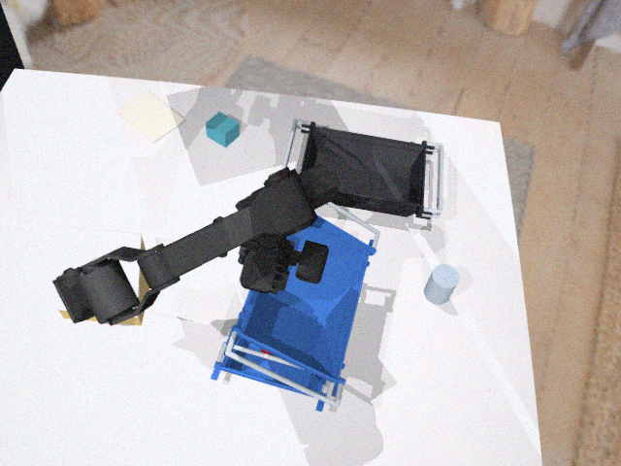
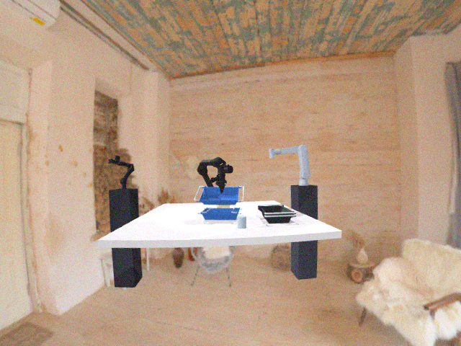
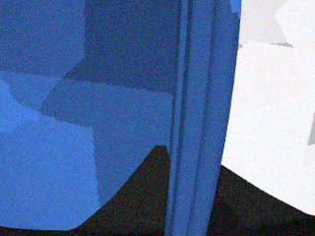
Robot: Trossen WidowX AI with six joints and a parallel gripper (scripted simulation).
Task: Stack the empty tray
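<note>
The blue tray is 80 mm ahead of my gripper tip and 10 mm to the right of it. Round my gripper tip: grey cylinder (340 mm ahead, 110 mm to the left, 140 mm below); teal cube (160 mm behind, 470 mm to the left, 160 mm below); cream sheet (350 mm behind, 510 mm to the left, 180 mm below).
</note>
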